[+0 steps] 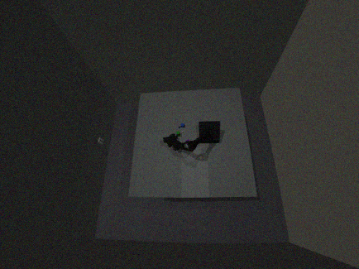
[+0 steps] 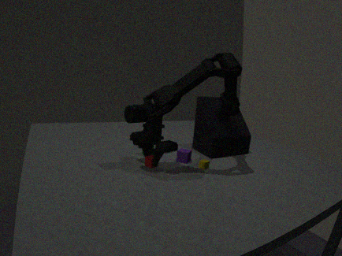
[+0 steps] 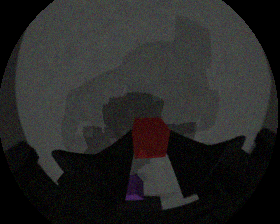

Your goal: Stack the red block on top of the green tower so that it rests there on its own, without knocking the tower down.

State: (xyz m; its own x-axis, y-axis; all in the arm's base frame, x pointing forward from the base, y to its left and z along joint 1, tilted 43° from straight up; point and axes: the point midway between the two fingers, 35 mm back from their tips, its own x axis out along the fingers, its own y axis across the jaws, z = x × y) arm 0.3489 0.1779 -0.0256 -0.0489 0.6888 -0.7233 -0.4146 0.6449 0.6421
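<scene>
My gripper tip is 140 mm past the purple block, 30 mm to the left of it and 20 mm below it. From my gripper tip the other things lie so: yellow block (180 mm behind, 60 mm to the left, 10 mm above); then red block (10 mm above).
</scene>
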